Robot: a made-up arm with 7 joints. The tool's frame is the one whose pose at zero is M.
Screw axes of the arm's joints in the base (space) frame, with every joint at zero. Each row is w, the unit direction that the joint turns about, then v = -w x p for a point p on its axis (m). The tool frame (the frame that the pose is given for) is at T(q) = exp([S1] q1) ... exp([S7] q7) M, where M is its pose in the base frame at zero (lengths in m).
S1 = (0, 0, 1, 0, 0, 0)
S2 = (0, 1, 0, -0.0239, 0, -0.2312)
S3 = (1, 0, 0, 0, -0.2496, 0.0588)
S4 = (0, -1, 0, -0.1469, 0, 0.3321)
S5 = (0, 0, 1, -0.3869, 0.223, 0)
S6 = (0, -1, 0, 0.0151, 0, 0.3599)
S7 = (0, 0, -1, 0.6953, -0.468, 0)
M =
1 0 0 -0.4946
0 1 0 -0.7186
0 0 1 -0.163
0 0 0 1
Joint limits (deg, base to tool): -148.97..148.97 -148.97..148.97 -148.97..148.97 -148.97..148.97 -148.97..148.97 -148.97..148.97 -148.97..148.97
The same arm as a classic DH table. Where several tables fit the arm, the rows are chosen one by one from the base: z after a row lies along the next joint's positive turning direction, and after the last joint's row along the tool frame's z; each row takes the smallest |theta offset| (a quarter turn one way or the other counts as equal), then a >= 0, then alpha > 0; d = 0 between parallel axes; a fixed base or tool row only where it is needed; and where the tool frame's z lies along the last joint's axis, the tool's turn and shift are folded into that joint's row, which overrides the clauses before.
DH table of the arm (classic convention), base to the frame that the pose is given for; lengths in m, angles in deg. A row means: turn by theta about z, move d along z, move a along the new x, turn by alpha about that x. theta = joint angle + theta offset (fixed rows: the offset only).
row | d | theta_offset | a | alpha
joint 1 | 0.0239 | 0.00 | -0.2312 | -90.00
joint 2 | -0.0588 | 90.00 | 0.2735 | 90.00
joint 3 | -0.1009 | 0.00 | -0.1027 | 90.00
joint 4 | 0.3281 | 90.00 | 0.1091 | -90.00
joint 5 | 0.1620 | 0.00 | -0.1369 | 90.00
joint 6 | 0.3084 | 0.00 | -0.1081 | 90.00
joint 7 | 0.0000 | -41.22 | -0.0354 | 180.00
tool (fixed) | -0.1781 | -41.22 | 0.0000 | 0.00
Joint limits (deg, base to tool): -148.97..148.97 -148.97..148.97 -148.97..148.97 -148.97..148.97 -148.97..148.97 -148.97..148.97 -148.97..148.97

